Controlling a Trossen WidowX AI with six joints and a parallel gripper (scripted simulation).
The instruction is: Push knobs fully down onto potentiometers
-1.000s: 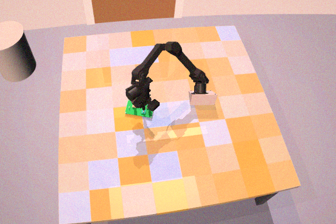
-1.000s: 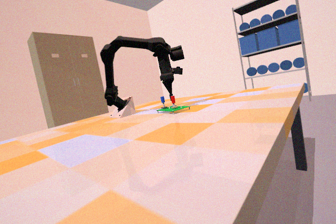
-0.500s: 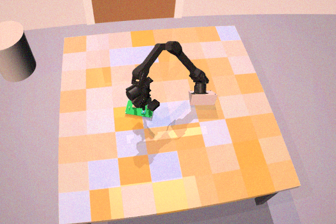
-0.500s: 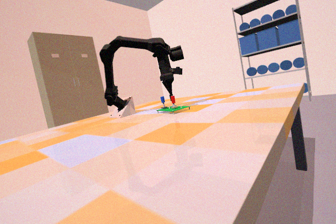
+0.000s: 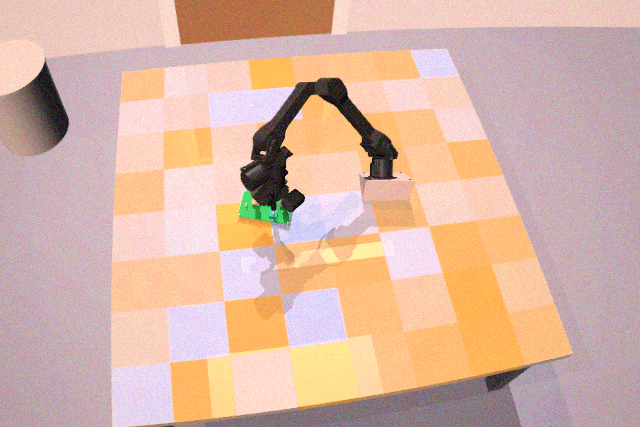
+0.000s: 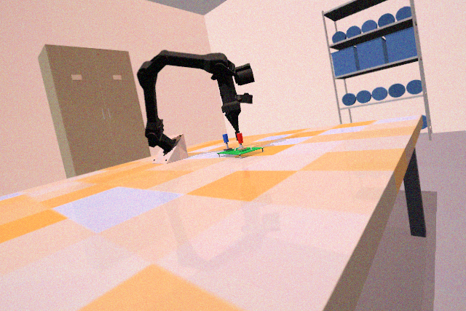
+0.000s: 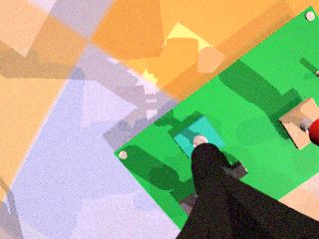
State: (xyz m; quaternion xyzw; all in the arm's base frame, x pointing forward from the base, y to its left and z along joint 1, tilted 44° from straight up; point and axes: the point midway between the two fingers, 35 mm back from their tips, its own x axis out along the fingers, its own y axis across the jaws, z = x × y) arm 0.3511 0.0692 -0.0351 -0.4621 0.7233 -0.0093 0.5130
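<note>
Now: the black knob 2 cm below my gripper tip. Round my gripper tip: red knob (5 cm ahead, 5 cm to the right, 2 cm below).
</note>
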